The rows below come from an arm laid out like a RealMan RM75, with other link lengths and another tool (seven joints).
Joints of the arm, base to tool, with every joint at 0 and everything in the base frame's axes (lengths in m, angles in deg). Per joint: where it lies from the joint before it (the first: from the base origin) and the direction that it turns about. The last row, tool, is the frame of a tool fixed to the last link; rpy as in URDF.
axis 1: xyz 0.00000 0.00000 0.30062 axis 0 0 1
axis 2: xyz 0.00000 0.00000 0.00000 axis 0 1 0
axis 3: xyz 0.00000 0.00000 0.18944 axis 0 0 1
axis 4: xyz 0.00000 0.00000 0.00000 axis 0 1 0
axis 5: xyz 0.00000 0.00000 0.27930 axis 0 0 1
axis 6: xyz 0.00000 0.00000 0.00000 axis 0 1 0
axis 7: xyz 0.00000 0.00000 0.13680 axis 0 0 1
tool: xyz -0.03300 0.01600 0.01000 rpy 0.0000 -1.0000 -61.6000
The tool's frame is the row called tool.
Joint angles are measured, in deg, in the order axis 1, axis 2, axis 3, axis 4, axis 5, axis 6, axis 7. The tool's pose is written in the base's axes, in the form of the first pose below.
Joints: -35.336, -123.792, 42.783, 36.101, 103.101, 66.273, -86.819
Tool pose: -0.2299 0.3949 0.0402 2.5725 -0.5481 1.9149
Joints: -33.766, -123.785, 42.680, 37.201, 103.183, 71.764, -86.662
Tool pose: -0.2295 0.3815 0.0437 2.5531 -0.4981 1.8756
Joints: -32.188, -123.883, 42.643, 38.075, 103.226, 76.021, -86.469
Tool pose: -0.2312 0.3690 0.0460 2.5365 -0.4593 1.8501
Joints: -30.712, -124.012, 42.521, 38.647, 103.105, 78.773, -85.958
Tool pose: -0.2349 0.3592 0.0478 2.5231 -0.4395 1.8384
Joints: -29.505, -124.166, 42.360, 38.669, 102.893, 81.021, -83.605
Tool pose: -0.2393 0.3506 0.0472 2.5192 -0.4384 1.8060
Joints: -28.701, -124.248, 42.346, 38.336, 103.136, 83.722, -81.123
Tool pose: -0.2418 0.3413 0.0449 2.5199 -0.4259 1.7591
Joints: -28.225, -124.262, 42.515, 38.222, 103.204, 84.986, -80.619
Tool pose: -0.2428 0.3363 0.0439 2.5163 -0.4129 1.7468
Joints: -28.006, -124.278, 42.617, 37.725, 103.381, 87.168, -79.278
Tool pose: -0.2421 0.3296 0.0416 2.5091 -0.3935 1.7141
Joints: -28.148, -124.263, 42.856, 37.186, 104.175, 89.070, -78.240
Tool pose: -0.2407 0.3238 0.0383 2.5116 -0.3672 1.6770
